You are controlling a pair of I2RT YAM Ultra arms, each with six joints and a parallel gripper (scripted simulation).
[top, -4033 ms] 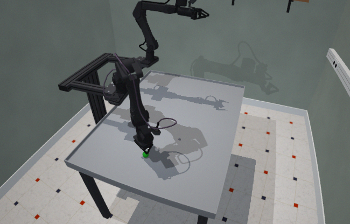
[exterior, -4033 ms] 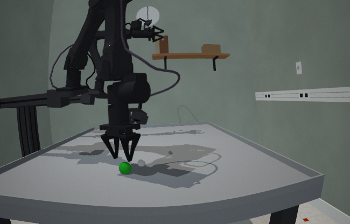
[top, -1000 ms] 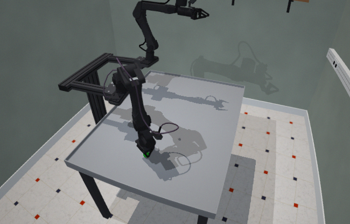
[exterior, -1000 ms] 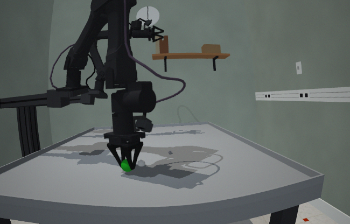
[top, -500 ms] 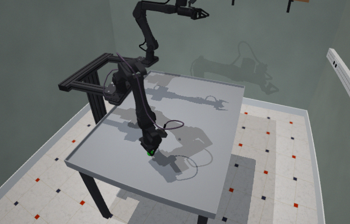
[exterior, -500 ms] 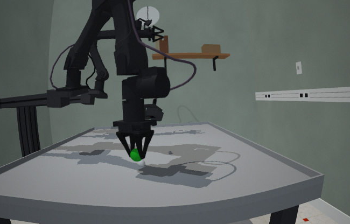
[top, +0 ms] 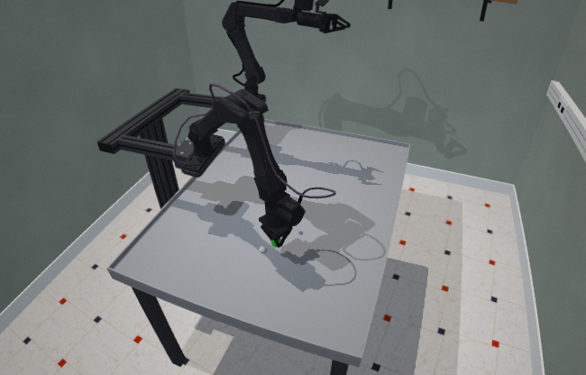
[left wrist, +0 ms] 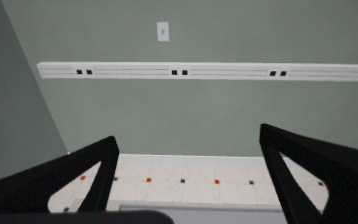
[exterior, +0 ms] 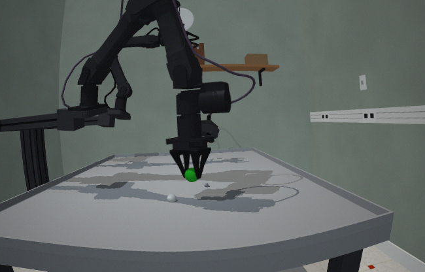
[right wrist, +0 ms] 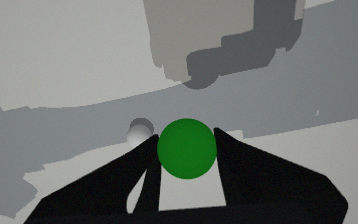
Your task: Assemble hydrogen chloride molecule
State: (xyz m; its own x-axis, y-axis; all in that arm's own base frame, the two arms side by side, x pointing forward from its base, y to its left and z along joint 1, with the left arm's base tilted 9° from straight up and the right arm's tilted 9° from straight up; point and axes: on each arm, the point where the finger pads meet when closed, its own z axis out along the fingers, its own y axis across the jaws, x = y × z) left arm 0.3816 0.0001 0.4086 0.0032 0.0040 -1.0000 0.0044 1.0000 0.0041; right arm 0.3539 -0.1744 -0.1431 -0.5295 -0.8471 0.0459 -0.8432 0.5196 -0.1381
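Observation:
The grey peg lies 130 mm to the left of my right hand, 60 mm below it and 50 mm ahead of it. From my right hand the other things lie so: green ball right at my right hand; white ball 60 mm below, 60 mm behind, 10 mm to the left.
Right now the green ball is 66 cm to the right of my left hand, 56 cm below it and 9 cm behind it. Round my left hand: white ball (65 cm to the right, 62 cm below, 15 cm behind); then grey peg (63 cm below, 53 cm to the right, 4 cm behind).

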